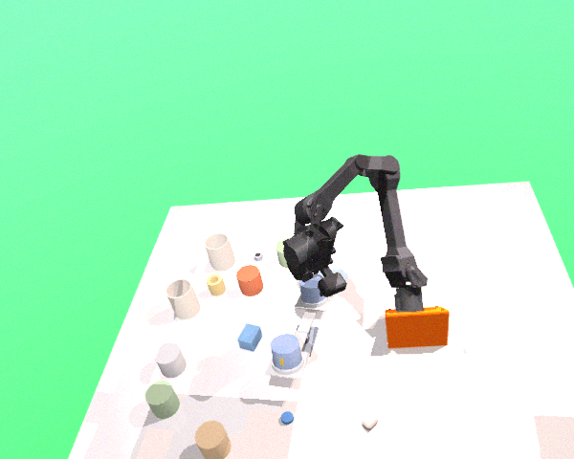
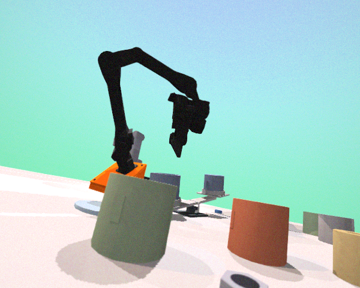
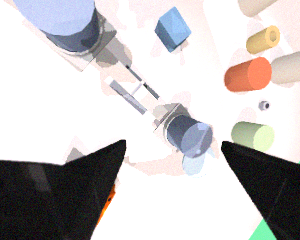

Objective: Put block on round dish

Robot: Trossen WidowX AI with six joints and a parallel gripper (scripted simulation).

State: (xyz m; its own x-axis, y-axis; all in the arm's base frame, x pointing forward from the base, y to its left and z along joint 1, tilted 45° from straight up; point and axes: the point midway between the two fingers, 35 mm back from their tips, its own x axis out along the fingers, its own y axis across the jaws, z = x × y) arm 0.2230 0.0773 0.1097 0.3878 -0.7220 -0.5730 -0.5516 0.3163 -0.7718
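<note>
Right now the grey block is 13 cm below my gripper tip, 8 cm to the right of it and 3 cm ahead of it. Round my gripper tip: pale blue round dish (19 cm to the right, 17 cm below, 1 cm behind); then blue cube (19 cm ahead, 15 cm below, 7 cm to the left); then balance (13 cm below, 6 cm to the left, 4 cm ahead).
</note>
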